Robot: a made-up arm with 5 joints. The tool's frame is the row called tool.
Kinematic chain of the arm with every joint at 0, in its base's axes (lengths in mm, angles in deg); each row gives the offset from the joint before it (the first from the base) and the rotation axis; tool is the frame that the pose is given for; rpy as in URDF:
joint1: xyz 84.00 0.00 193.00 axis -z
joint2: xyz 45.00 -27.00 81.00 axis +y
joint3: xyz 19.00 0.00 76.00 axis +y
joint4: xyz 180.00 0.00 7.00 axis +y
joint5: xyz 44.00 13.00 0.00 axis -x
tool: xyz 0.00 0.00 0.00 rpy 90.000 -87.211 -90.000
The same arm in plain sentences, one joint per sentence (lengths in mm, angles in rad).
The arm has five revolute joints in a row. What follows holds with every joint at zero, and every direction is one of the base frame's. Joint 1 is mounted 84.0 mm along +x and 193.0 mm along +z from the base frame's origin and turns about -z. Joint 2 is mounted 45.0 mm along +x and 27.0 mm along -y and 81.0 mm along +z from joint 1 and turns about +y. Joint 3 is mounted 19.0 mm along +x and 76.0 mm along +z from joint 2 and turns about +y. Joint 4 is mounted 180.0 mm along +x and 7.0 mm along +z from joint 3 and turns about +y. Joint 5 is mounted 44.0 mm along +x and 13.0 mm along +y from joint 4 and turns about -x. The tool frame, which is the frame that the pose is given for, is mounted at the same point as joint 5; its axes are the base frame's turned by roll 1.5708, pitch -1.5221 and yaw -1.5708 rad (as in URDF: about the fixed x, then y, then z).
